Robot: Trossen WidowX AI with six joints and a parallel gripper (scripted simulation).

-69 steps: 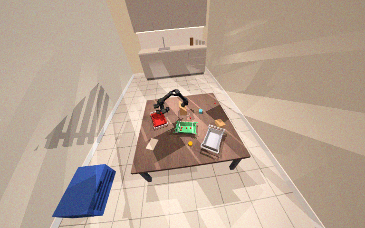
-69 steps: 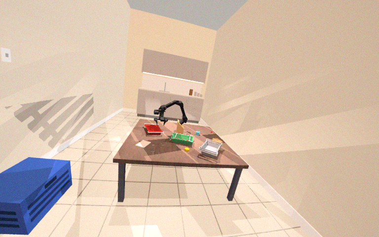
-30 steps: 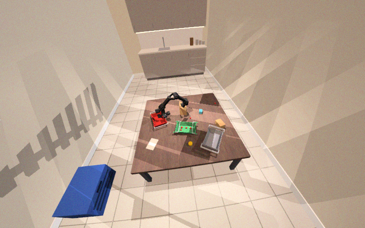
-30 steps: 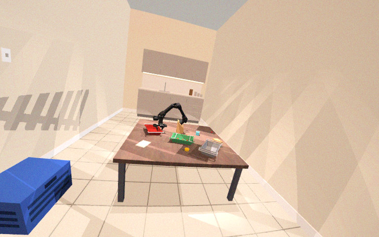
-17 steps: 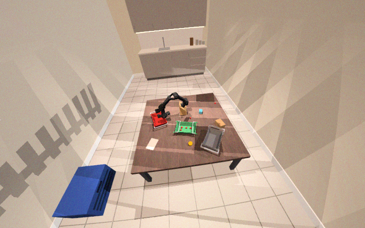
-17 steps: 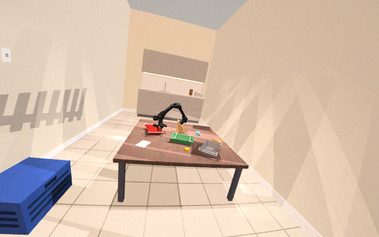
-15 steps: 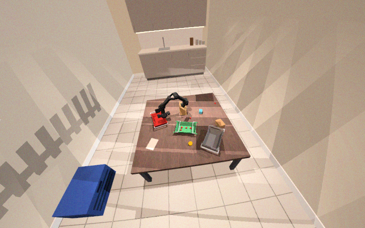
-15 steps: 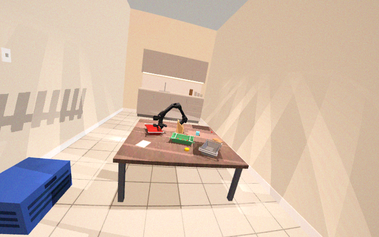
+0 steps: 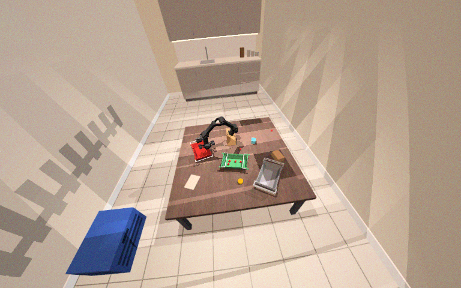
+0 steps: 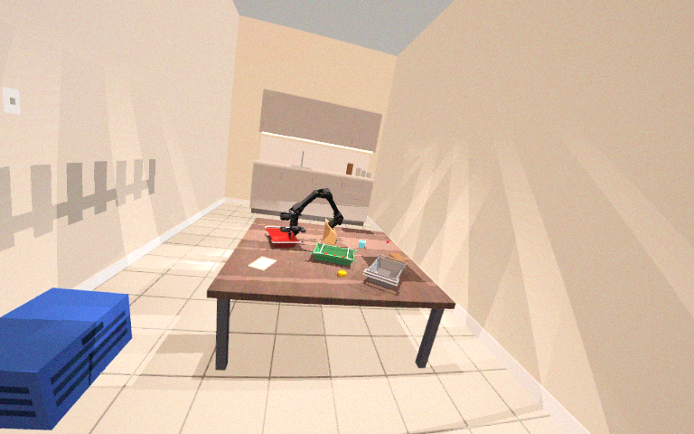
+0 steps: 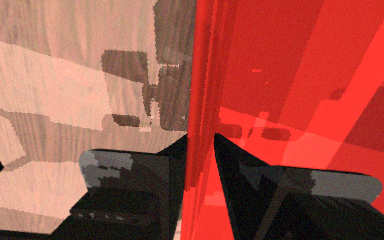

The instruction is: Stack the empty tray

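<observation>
The red tray is 1 cm ahead of my gripper tip, 7 cm to the right of it and 3 cm above it. From my gripper tip the other things lie so: white sheet (40 cm ahead, 20 cm to the right, 1 cm below); cyan cube (2 cm ahead, 57 cm to the left, 1 cm above); small red block (10 cm ahead, 38 cm to the left).
</observation>
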